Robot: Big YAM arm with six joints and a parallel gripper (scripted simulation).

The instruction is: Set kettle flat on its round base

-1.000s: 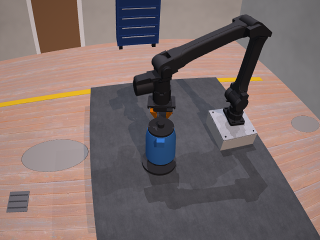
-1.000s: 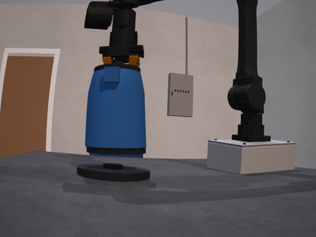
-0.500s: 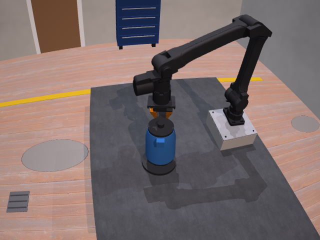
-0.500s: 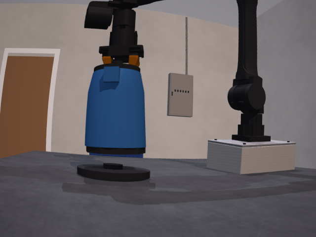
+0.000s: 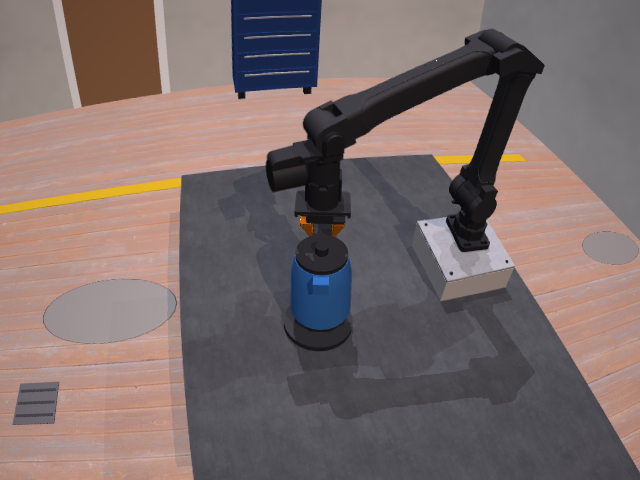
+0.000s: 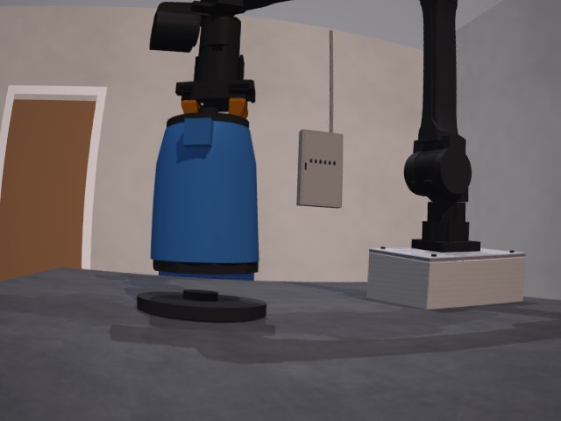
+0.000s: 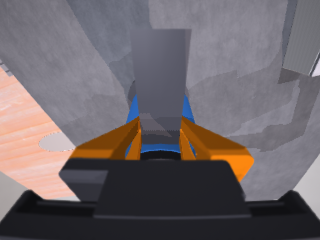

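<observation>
Now: hand 5 cm above the blue kettle and 3 cm to the right of it. From my hand the other things lie so: black round base 18 cm below, 6 cm to the left, 1 cm ahead.
</observation>
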